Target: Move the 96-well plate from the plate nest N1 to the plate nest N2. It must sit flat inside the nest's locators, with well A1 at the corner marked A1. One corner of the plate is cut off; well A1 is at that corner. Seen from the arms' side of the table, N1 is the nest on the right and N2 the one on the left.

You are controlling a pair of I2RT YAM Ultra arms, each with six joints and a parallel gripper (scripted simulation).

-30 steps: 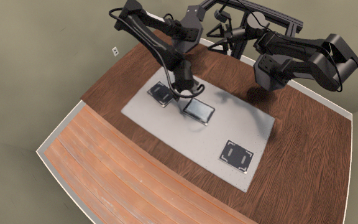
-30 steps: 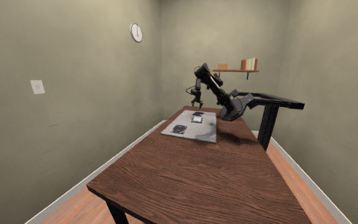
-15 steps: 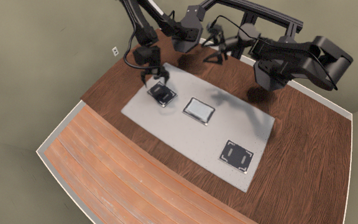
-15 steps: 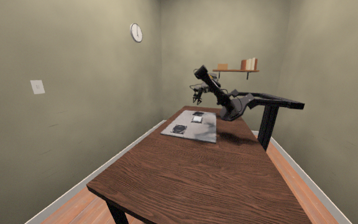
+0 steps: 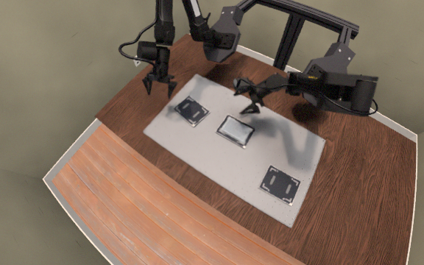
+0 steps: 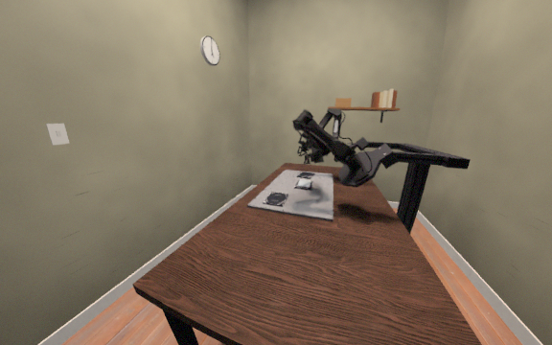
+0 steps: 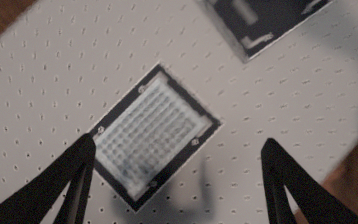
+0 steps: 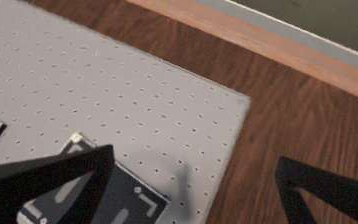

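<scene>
My left hand is 30 mm short of the clear 96-well plate, 20 mm to the right of it and 160 mm above it. Round my left hand: white corner label: 90 mm ahead, 90 mm to the left, 160 mm below; black plate nest: 30 mm ahead, 20 mm to the left, 170 mm below.
</scene>
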